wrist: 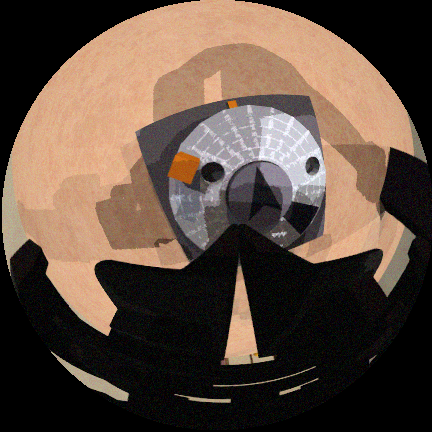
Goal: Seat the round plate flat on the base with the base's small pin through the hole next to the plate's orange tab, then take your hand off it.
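Places are measured from the arm's base along level axes (x ahead, y left, z up), in millimetres.
Where they show: gripper, fingertip midpoint: (237, 230).
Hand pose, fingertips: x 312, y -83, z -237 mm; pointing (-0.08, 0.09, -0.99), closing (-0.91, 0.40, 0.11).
Note:
Things, the pixels of their centre, and the offset from my fingertips. "spot": a spot on its surface instead. Level surfaces: height alone.
- round plate, body centre: (262, 198) dx -21, dy -14, dz +2 mm
- dark square base, surface spot: (160, 136) spot: dx +17, dy -72, dz -13 mm
- dark hole, surface spot: (213, 172) spot: dx -2, dy -36, dz -13 mm
- round grey hub, body centre: (253, 187) dx -21, dy -15, dz -18 mm
- small orange mark, surface spot: (232, 104) spot: dx -30, dy -71, dz -12 mm
- light wooden table top, surface height: dz -37 mm
The round plate (245, 132), light grey with white markings, lies over the dark square base (160, 136). Its orange tab (184, 168) is at the plate's left, with a dark hole (213, 172) beside it. Another hole (312, 165) is near the right rim. A round grey hub (275, 175) stands at the plate's centre. A small orange mark (232, 104) on the base's far edge is not in line with the tab. The small pin does not show. My gripper (237, 230) is shut and empty, its tips overlapping the hub's near side; whether they touch is unclear.
The light wooden table top (75, 125) surrounds the base. Shadows of the arm fall on the table beyond the base and to both sides, and across the plate's near part. Black gripper parts cover the bottom of the view.

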